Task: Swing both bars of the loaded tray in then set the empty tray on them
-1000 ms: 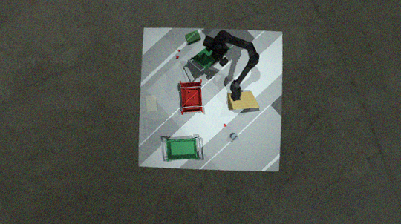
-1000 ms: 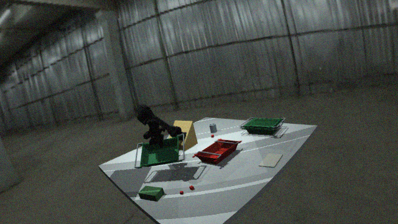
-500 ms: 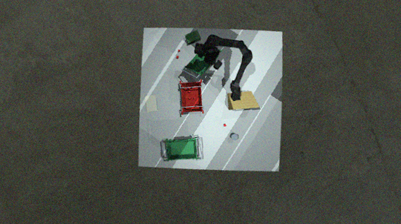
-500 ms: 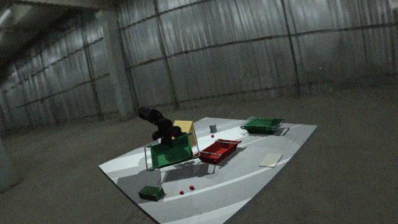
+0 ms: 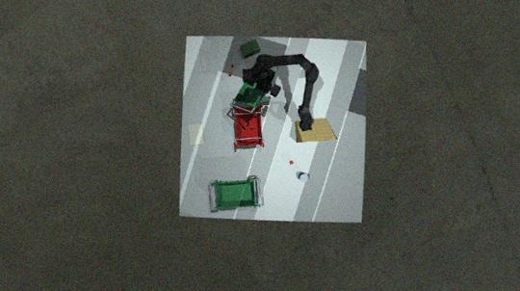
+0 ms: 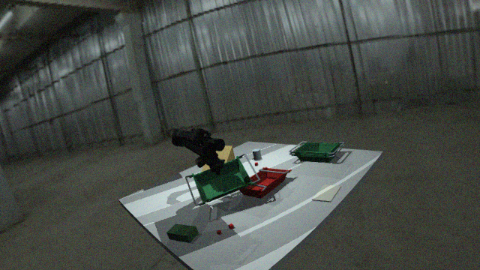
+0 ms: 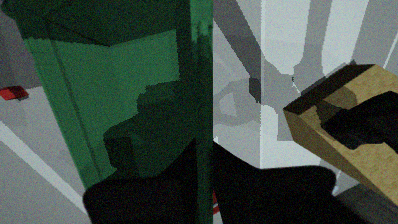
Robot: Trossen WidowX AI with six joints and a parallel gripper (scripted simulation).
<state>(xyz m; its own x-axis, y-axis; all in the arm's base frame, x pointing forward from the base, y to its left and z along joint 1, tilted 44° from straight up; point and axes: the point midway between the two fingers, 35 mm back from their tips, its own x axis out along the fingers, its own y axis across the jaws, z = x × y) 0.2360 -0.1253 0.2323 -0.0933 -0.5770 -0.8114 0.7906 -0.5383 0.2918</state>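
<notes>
Now: gripper tip 6 cm short of the green tray and 5 cm to the left of it. Also, from my gripper tip: pale flat card (51 cm ahead, 18 cm to the left, 15 cm below); dark green box (5 cm ahead, 36 cm to the right, 13 cm below); grey cylinder (18 cm behind, 57 cm to the left, 12 cm below).
</notes>
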